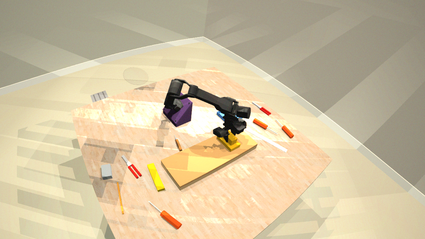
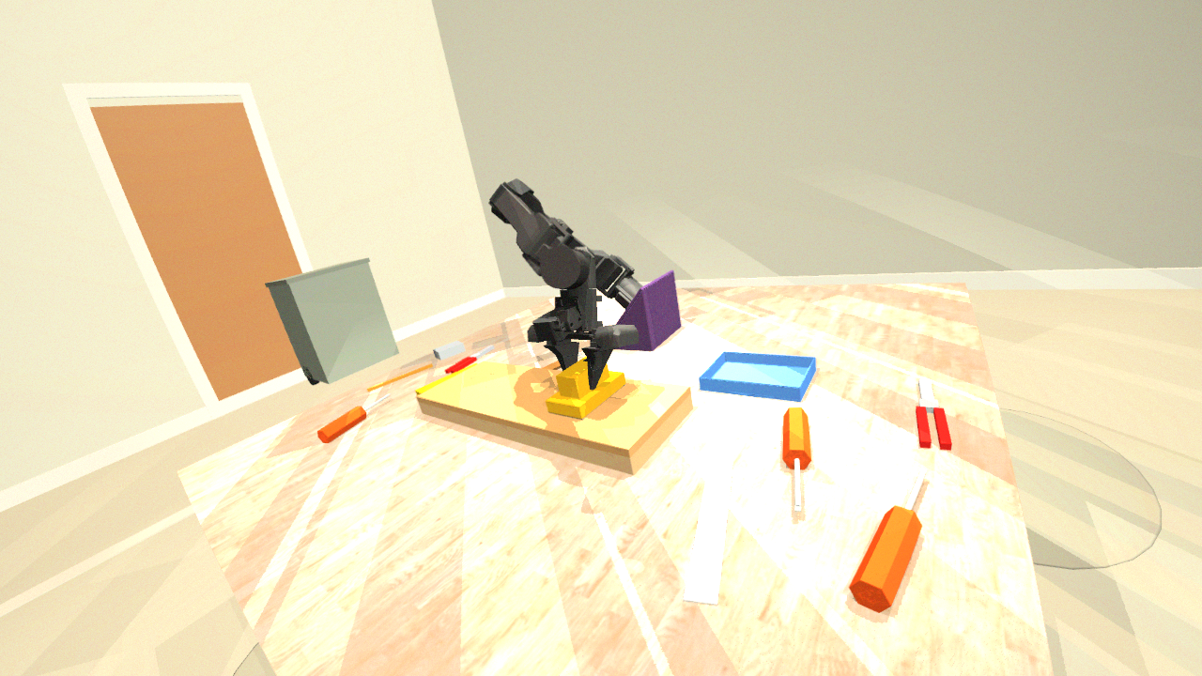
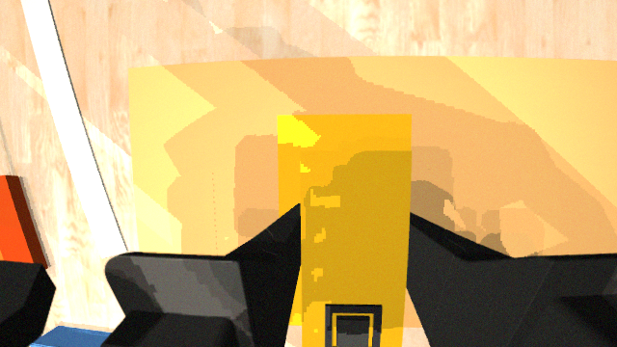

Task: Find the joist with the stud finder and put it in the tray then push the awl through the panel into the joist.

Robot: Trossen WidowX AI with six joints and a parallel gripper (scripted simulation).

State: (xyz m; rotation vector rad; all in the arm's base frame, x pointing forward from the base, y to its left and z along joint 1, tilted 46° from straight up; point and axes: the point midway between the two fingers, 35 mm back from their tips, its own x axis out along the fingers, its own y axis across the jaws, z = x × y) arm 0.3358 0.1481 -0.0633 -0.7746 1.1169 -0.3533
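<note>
The blue tray is 23 cm behind my gripper tip, 19 cm to the left of it and 5 cm below it. The rest, counted from my gripper tip: awl: 24 cm to the right, 16 cm behind, 6 cm below; then white strip: 26 cm to the left, 6 cm below, 5 cm ahead; then yellow stud finder: 2 cm behind, 2 cm above.
</note>
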